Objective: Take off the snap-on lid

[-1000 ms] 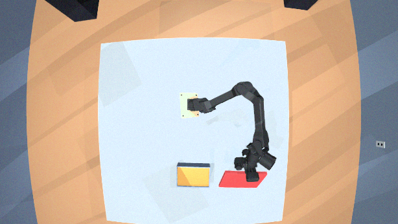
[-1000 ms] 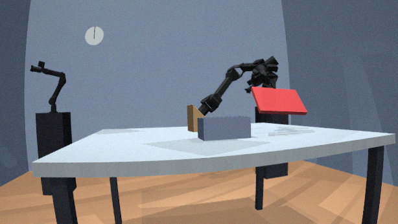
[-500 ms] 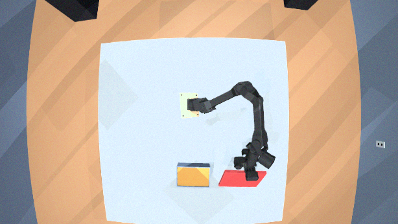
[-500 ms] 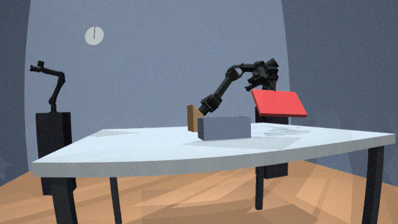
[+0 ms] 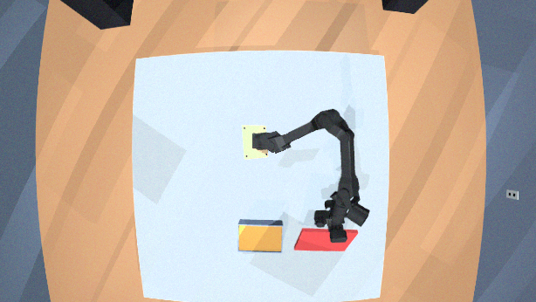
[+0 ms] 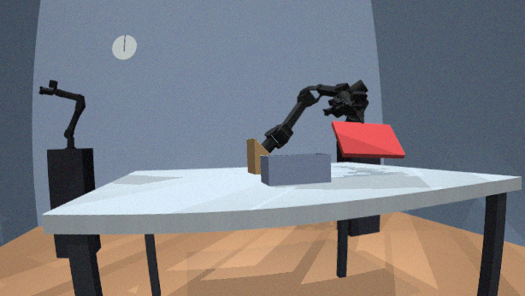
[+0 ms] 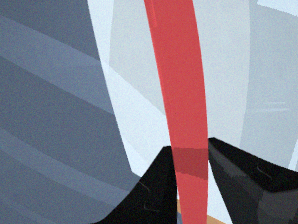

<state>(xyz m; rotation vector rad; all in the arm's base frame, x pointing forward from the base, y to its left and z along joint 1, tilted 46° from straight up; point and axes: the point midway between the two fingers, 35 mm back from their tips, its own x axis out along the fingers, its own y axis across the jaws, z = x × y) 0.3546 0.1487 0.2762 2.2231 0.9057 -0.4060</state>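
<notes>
Now: the lid 60 mm ahead of my gripper tip, 10 mm to the right of it and 50 mm below it. Round my gripper tip: grey-blue storage box (60 mm ahead, 290 mm to the right, 140 mm below).
</notes>
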